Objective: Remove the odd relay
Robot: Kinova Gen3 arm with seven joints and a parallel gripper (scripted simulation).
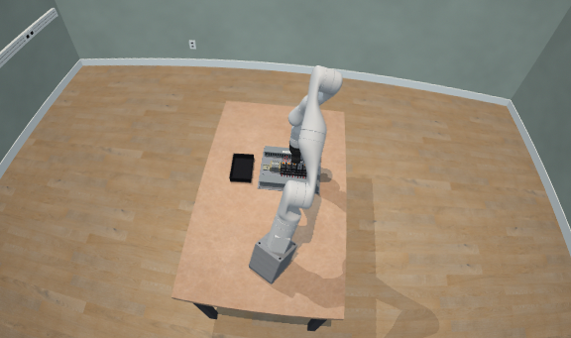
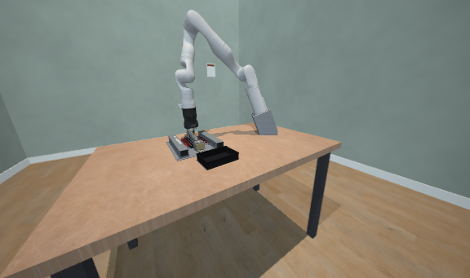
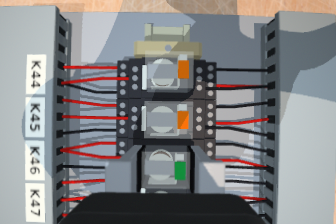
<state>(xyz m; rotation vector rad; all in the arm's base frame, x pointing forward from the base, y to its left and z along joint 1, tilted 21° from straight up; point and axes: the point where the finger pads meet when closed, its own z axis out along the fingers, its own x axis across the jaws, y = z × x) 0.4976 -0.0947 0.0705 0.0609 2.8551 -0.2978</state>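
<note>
My gripper is now 50 mm to the right of the relay panel and 30 mm above it. From my hand the other things lie so: black parts tray 300 mm to the left, 40 mm below, 10 mm behind.
</note>
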